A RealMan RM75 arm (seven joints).
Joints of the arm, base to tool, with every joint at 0 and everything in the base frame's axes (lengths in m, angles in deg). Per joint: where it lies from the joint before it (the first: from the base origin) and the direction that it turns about. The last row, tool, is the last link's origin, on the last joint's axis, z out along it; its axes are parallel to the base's.
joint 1: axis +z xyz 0 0 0.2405
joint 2: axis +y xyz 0 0 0
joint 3: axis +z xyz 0 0 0.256
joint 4: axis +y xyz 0 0 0
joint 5: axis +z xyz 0 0 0.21
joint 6: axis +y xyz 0 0 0
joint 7: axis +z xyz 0 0 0.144
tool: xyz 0 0 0
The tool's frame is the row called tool.
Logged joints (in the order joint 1, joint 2, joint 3, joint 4, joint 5, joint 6, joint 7), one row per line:
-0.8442 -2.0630 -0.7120 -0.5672 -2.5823 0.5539 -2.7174
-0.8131 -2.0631 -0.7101 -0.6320 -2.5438 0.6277 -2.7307
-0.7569 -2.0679 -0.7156 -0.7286 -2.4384 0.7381 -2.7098
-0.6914 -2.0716 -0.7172 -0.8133 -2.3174 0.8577 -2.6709
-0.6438 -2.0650 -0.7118 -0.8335 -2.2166 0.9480 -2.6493
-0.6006 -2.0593 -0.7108 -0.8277 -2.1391 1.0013 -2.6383
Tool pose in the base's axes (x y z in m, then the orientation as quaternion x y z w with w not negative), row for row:
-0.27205 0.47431 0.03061 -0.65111 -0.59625 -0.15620 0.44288
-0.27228 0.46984 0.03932 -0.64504 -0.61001 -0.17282 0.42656
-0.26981 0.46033 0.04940 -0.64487 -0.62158 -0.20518 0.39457
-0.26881 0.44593 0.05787 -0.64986 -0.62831 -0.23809 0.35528
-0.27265 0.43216 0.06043 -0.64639 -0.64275 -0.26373 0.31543
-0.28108 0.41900 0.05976 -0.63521 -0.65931 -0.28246 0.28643
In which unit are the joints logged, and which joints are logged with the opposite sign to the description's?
The joints are logged in radians. Opposite sign: joint 3, joint 4, joint 5.
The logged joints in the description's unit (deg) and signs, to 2 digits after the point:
-48.37 -118.20 40.79 32.50 147.95 31.74 -155.70
-46.59 -118.21 40.69 36.21 145.75 35.96 -156.46
-43.37 -118.48 41.00 41.75 139.71 42.29 -155.26
-39.61 -118.69 41.09 46.60 132.78 49.14 -153.03
-36.89 -118.32 40.78 47.76 127.00 54.32 -151.79
-34.41 -117.99 40.73 47.42 122.56 57.37 -151.16

